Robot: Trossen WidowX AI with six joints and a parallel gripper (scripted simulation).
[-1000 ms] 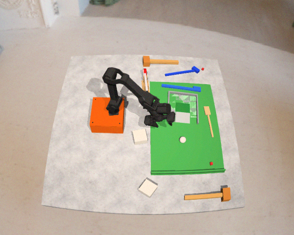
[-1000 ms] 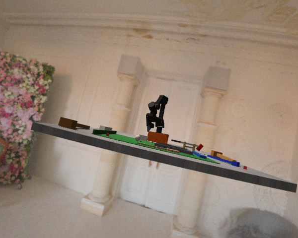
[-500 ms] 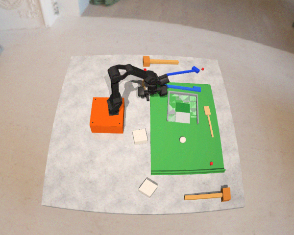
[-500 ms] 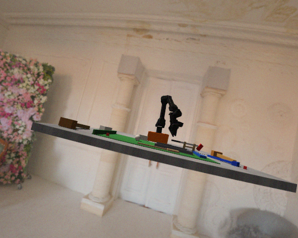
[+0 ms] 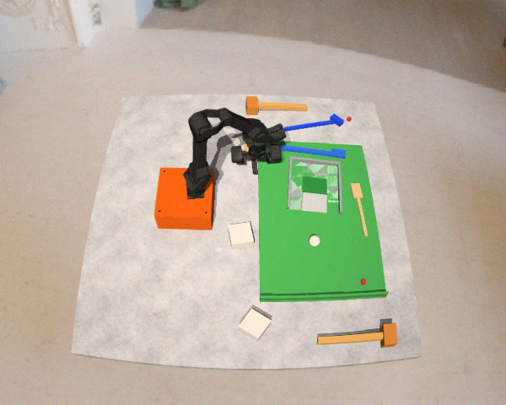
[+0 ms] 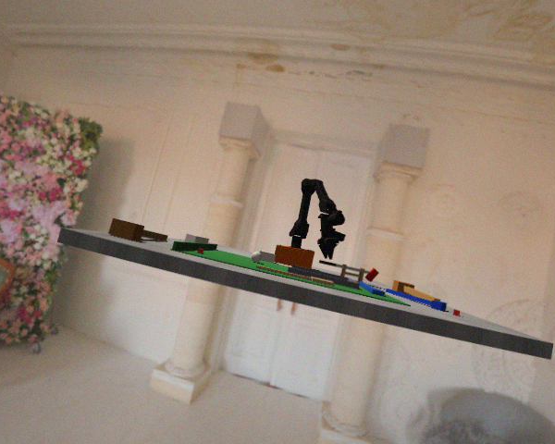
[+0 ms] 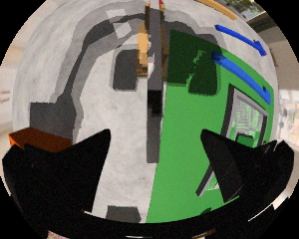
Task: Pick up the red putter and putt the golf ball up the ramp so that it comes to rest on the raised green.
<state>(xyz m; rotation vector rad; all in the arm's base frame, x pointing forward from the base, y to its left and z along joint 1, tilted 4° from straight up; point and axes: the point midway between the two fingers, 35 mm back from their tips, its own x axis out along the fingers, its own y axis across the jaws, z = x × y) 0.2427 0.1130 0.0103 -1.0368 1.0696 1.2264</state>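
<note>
Right now the tan support is 10 mm ahead of my gripper tip, 130 mm to the left of it and 50 mm below it. From my gripper tip the other things lie so: white golf ball 170 mm ahead, 350 mm to the right, 60 mm below; tan paddle 400 mm ahead, 200 mm to the right, 70 mm below; green mat 230 mm ahead, 220 mm to the right, 80 mm below.
</note>
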